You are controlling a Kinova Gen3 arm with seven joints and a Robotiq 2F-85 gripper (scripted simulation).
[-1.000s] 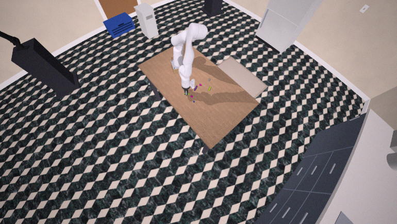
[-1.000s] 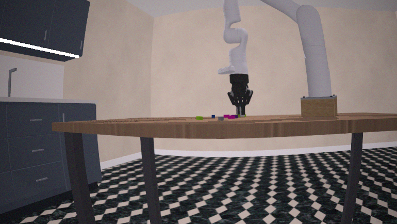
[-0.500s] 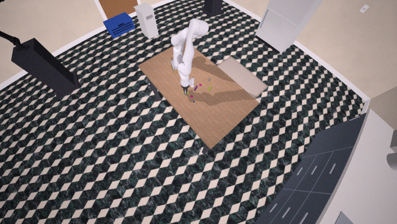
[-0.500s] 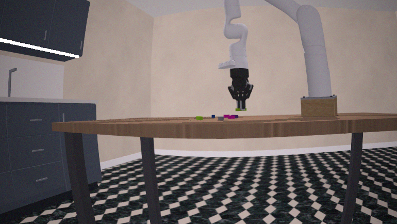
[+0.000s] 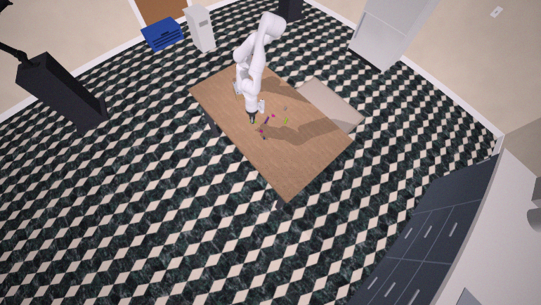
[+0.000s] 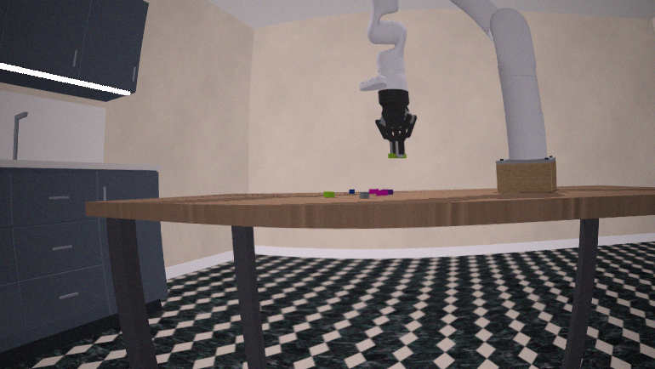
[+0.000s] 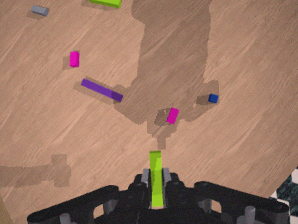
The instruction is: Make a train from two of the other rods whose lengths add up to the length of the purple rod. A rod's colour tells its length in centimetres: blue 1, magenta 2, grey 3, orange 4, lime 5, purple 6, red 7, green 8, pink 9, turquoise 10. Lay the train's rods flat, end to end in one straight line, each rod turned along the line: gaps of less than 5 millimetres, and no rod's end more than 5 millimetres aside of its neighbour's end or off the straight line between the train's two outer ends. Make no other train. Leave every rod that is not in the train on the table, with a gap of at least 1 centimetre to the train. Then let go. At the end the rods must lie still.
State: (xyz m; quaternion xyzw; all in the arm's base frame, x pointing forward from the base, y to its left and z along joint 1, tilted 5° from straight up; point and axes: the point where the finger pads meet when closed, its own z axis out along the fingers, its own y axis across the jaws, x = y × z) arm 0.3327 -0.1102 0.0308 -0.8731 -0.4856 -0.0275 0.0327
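Right now the blue rod is 11 cm ahead of my hand, 10 cm below it and 2 cm to the left of it. Round my hand: purple rod 12 cm to the left, 10 cm below, 1 cm behind; then grey rod 30 cm to the left, 10 cm below, 2 cm behind.
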